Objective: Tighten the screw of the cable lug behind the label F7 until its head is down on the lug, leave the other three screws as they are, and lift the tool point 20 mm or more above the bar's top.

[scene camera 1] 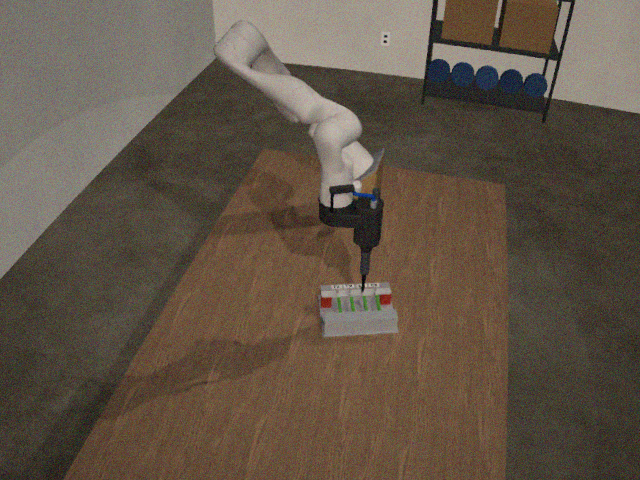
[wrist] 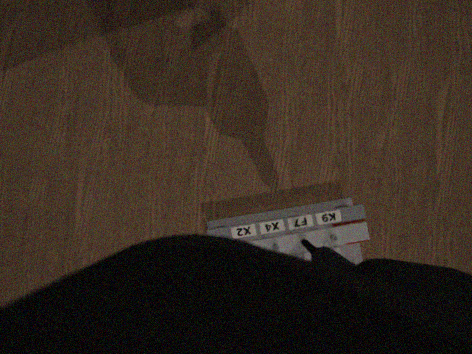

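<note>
Grey terminal bar (wrist: 355,232), seen by me.
</note>
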